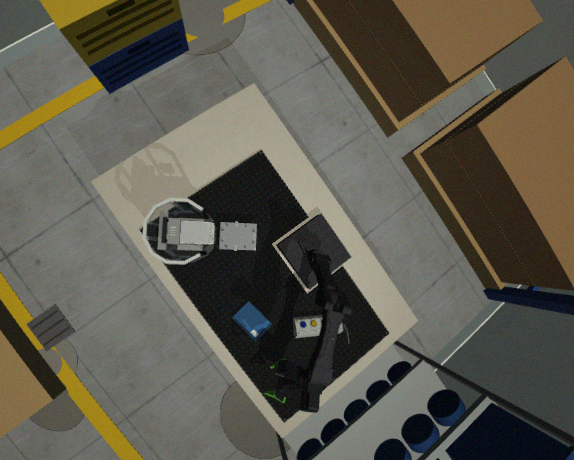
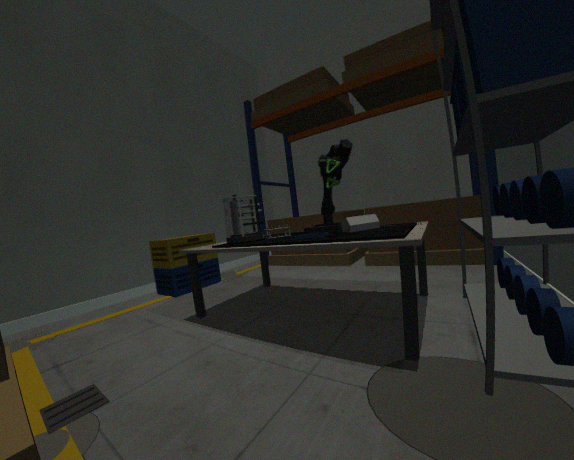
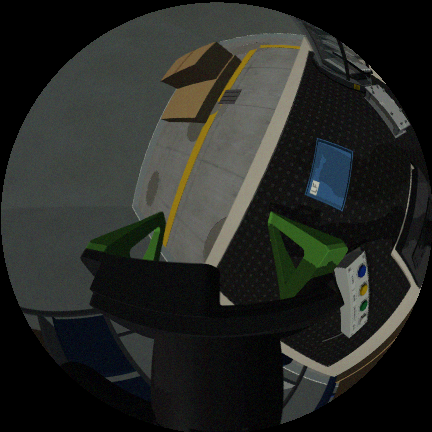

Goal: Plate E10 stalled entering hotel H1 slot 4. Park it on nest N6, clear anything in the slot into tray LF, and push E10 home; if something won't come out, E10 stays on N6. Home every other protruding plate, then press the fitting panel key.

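Frame: origin at the arm's base, x ahead, y left, z up, level; centimetres.
Where they show: gripper, fingertip midpoint: [image 1: 267, 380] [image 2: 327, 180] [image 3: 216, 217]; arm's base at its link origin: [image 1: 313, 256] [image 2: 328, 225].
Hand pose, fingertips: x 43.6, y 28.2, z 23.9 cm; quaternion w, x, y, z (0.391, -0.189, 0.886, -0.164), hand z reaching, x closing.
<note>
Each offset is from my fingertips to the centre of the thing. "*": to the spot under its first point. Level surfaces: height alone.
The plate hotel {dx +2.0, dy -64.7, dz -12.2 cm} [image 1: 162, 235] [image 2: 245, 215] [image 3: 345, 56] stands at the table's far end inside a pale ring. A light rectangular plate-like top {* dx -3.1, dy -61.3, dz -3.5 cm} [image 1: 196, 232] shows over it; slots, protruding plates and E10 cannot be told apart. A flat grey nest-like fixture [image 1: 238, 236] [image 2: 278, 232] [image 3: 386, 107] lies beside the hotel; its label is unreadable. Blue tray LF {dx -4.1, dy -16.0, dz -26.8 cm} [image 1: 250, 317] [image 3: 332, 172] lies on the mat. The white key panel {dx -29.1, dy +1.6, dz -23.5 cm} [image 1: 301, 328] [image 2: 362, 222] [image 3: 356, 300] has blue, yellow and green keys. My gripper [image 1: 270, 381] [image 2: 331, 175] [image 3: 216, 217] is open and empty, high above the table's near end, away from hotel and fixture.
My arm [image 1: 325, 345] stands on a dark square base area [image 1: 336, 240] and passes over the panel. A black mat {dz -27.7 cm} [image 1: 245, 180] covers much of the pale table {dz -28.9 cm} [image 1: 230, 115]. A shelf with blue bins [image 1: 444, 407] stands beyond the near edge; large brown boxes [image 1: 520, 200] stand beside the table.
</note>
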